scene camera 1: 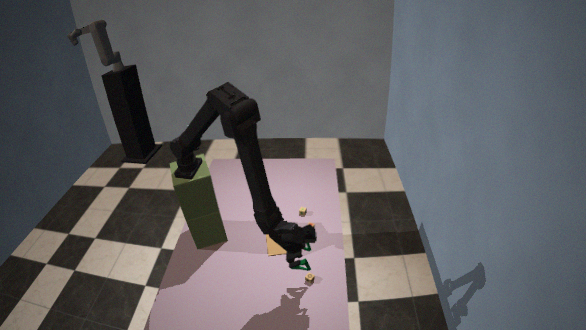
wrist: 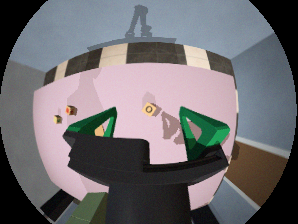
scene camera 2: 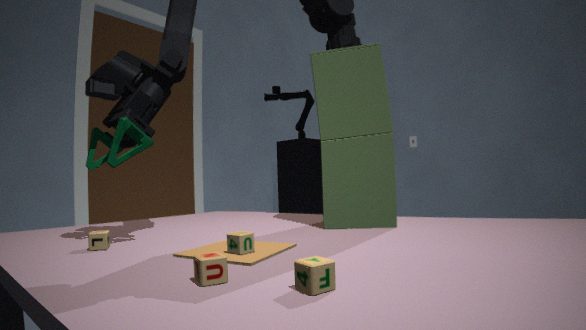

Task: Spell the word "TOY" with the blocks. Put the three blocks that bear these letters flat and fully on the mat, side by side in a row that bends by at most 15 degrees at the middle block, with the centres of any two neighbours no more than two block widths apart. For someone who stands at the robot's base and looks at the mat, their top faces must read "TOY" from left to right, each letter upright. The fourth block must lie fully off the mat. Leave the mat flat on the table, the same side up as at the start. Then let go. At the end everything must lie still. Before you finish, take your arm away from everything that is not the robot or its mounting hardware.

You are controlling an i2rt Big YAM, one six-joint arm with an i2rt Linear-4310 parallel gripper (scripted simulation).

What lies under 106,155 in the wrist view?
The gripper.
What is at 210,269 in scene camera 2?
A block.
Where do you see a mat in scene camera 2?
At 263,250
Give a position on a block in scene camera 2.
315,275
